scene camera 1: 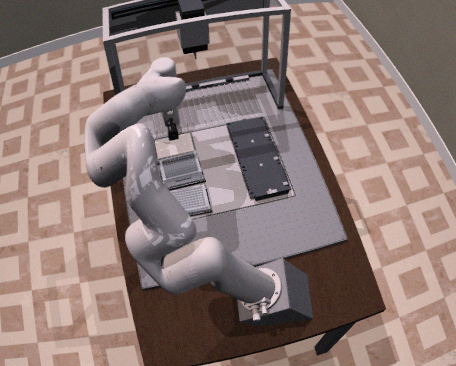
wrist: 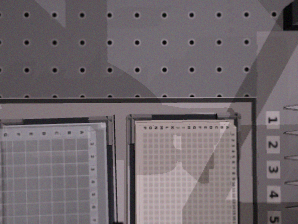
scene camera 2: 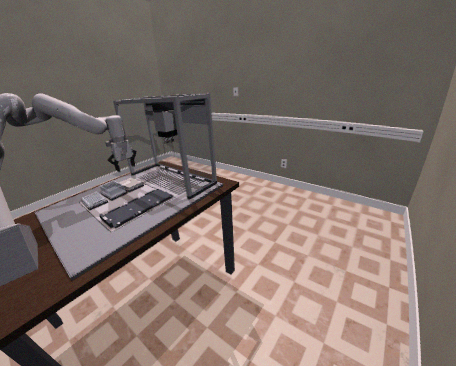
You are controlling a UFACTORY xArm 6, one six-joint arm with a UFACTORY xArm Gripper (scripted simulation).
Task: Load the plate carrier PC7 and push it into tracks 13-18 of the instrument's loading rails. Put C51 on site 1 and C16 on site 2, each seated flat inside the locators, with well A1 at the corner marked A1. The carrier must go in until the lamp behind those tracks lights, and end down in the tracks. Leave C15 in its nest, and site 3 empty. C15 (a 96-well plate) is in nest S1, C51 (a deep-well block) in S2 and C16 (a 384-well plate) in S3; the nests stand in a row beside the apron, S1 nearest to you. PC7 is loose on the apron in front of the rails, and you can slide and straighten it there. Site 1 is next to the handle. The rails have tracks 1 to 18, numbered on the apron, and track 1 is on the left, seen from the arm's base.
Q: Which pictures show the dark carrier PC7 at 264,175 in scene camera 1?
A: Scene camera 1 and scene camera 2 only.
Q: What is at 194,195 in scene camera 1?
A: A 96-well plate C15.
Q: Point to a dark carrier PC7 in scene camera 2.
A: At 114,218
